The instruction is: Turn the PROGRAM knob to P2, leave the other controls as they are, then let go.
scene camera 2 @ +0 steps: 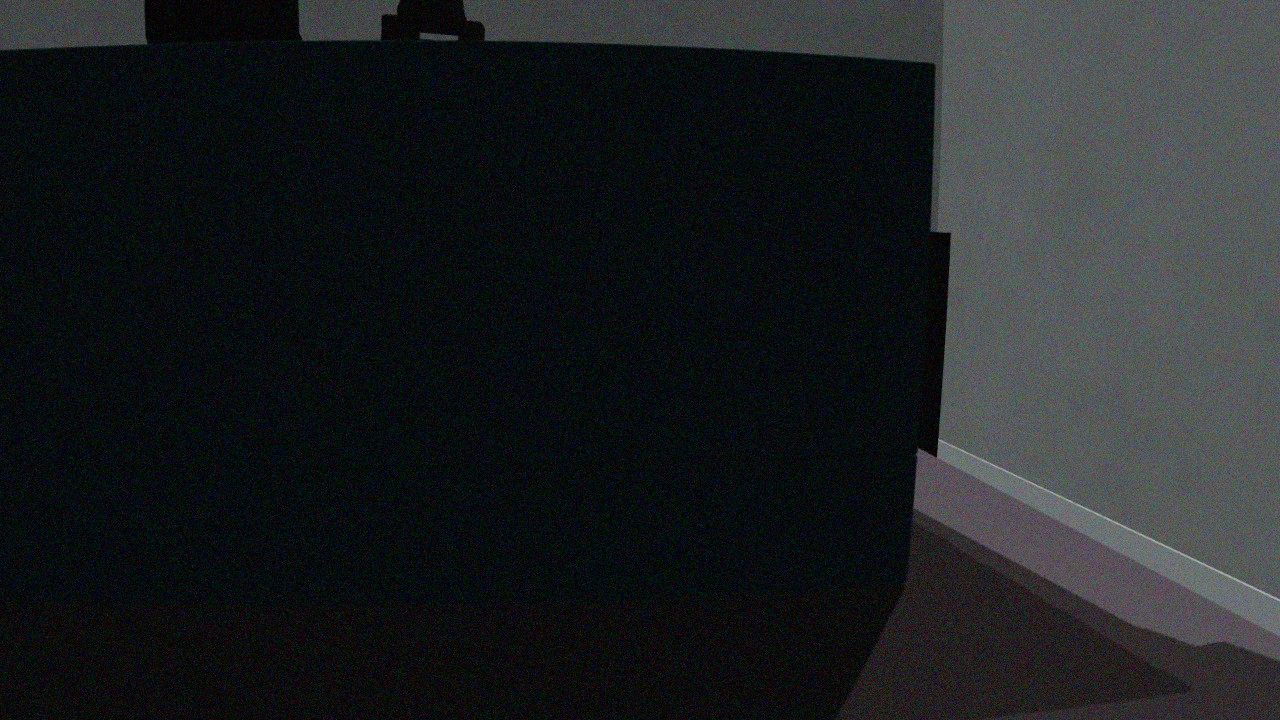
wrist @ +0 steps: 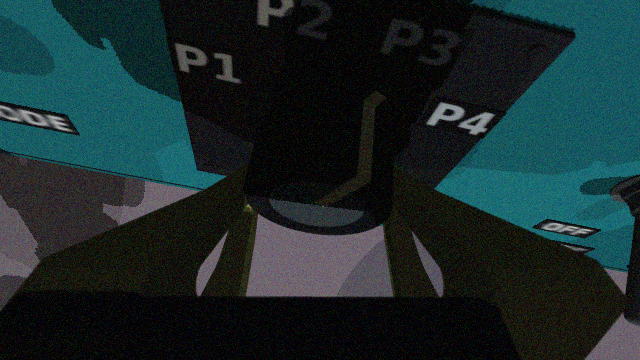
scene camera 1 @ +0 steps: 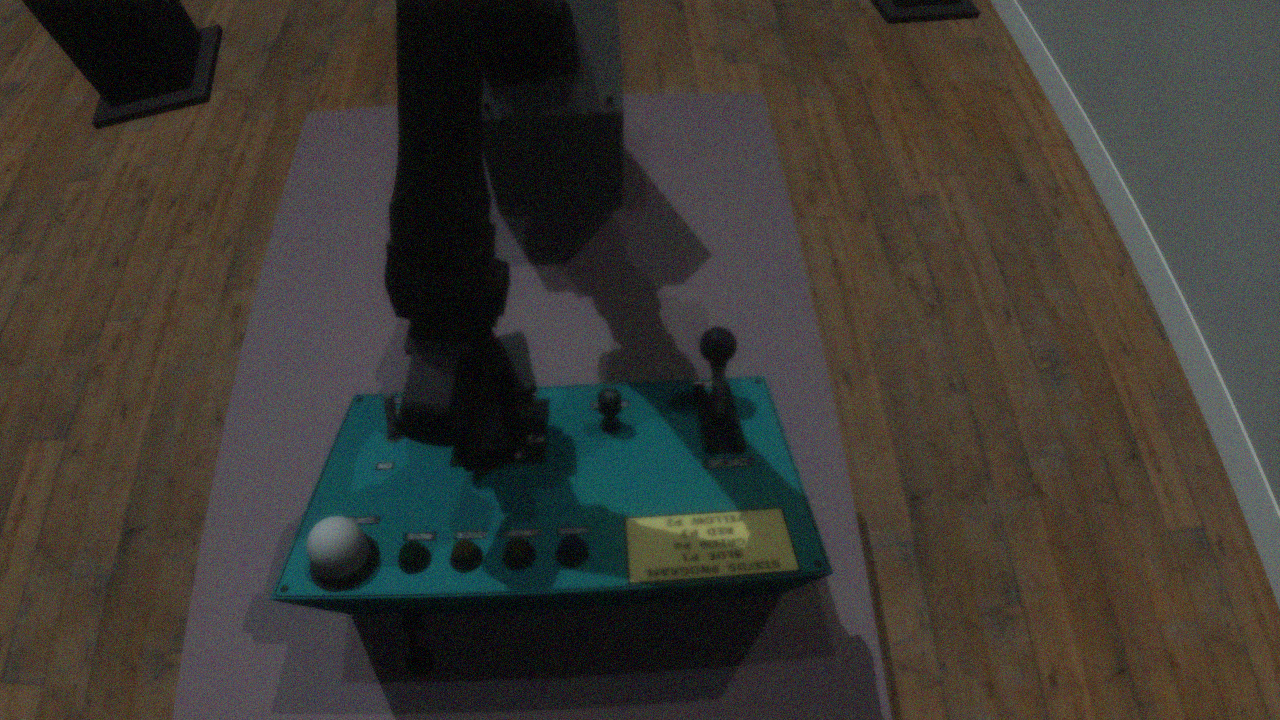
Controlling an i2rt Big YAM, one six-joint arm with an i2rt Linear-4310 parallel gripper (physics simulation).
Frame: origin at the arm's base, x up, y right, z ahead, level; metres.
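Seen in the pictures: gripper, between the fingertips: (wrist: 320, 178); arm's base, origin of its link: (scene camera 1: 528, 46).
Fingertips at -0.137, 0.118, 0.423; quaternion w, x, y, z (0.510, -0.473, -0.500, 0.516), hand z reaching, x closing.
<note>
Offsets run from my fingertips to a thing's top centre, as dx, dy, dz. "*": to the spot under its first point.
The PROGRAM knob @[+0.032, +0.001, +0.010] (wrist: 320, 145) is a dark round knob with a dull yellow pointer line. It stands on a dark dial plate @[* +0.011, +0.041, +0.044] (wrist: 480, 65) (scene camera 1: 537, 414) marked P1, P2, P3 and P4. In the wrist view, the line points up and slightly right, towards the P3 side; the shaded dial makes its exact setting hard to read. My gripper (wrist: 320, 178) is shut on the knob, one finger against each side. In scene camera 1, the dark gripper (scene camera 1: 487, 447) is over the teal panel (scene camera 1: 617, 474) and hides the knob. Scene camera 2 does not show the knob.
Right of the gripper in scene camera 1 are a small toggle @[+0.039, -0.117, +0.035] (scene camera 1: 609, 407) and a tall ball-topped lever @[+0.065, -0.246, -0.003] (scene camera 1: 717, 344). A white ball @[* +0.111, +0.146, +0.138] (scene camera 1: 336, 547), several dark buttons @[* +0.085, +0.042, +0.162] (scene camera 1: 465, 554) and a yellow card @[+0.082, -0.172, +0.201] (scene camera 1: 711, 546) lie along the near edge. The box's dark side (scene camera 2: 447, 313) fills much of scene camera 2.
</note>
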